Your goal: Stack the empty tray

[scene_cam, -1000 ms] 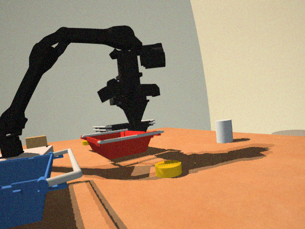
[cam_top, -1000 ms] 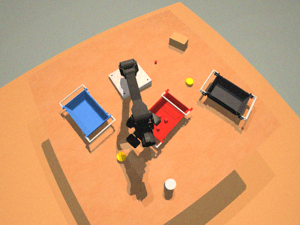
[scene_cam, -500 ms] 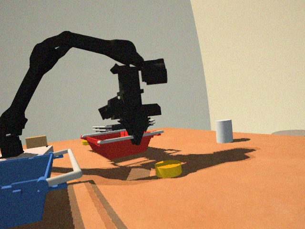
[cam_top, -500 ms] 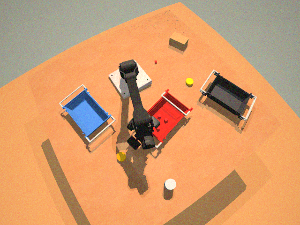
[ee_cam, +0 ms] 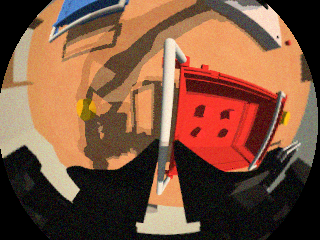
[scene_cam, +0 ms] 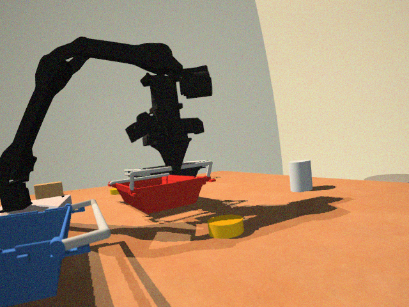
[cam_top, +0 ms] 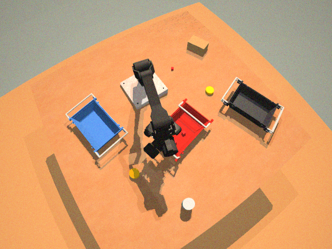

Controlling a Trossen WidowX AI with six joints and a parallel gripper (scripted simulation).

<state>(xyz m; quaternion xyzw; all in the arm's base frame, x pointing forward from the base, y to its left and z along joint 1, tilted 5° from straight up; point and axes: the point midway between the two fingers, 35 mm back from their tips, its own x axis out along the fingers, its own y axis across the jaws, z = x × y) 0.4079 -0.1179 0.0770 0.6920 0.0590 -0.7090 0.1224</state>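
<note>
Right now my gripper tip is 290 mm past the blue tray, 240 mm to the left of it and 30 mm above it. The rest, counted from my gripper tip: tan box 480 mm behind, 570 mm to the left, 50 mm below; red cube 410 mm behind, 320 mm to the left, 70 mm below.
</note>
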